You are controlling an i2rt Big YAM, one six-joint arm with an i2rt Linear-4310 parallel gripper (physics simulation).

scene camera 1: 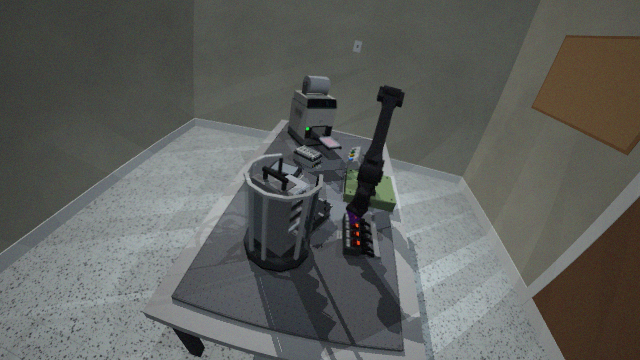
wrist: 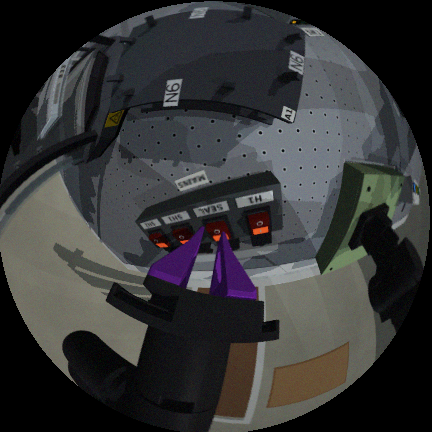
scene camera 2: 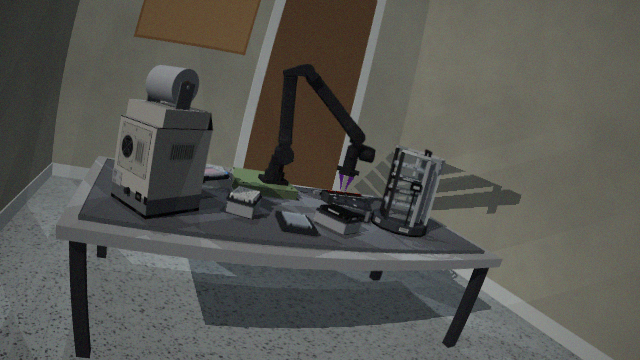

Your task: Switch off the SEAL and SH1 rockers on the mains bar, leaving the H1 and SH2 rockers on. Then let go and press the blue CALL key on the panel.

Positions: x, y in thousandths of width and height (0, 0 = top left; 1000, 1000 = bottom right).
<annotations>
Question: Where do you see a tall plate rack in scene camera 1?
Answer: At 435, 624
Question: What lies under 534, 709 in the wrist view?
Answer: The gripper.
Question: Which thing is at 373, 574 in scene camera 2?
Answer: A shaker SH2.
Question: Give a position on a tall plate rack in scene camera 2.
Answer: At 654, 482
</annotations>
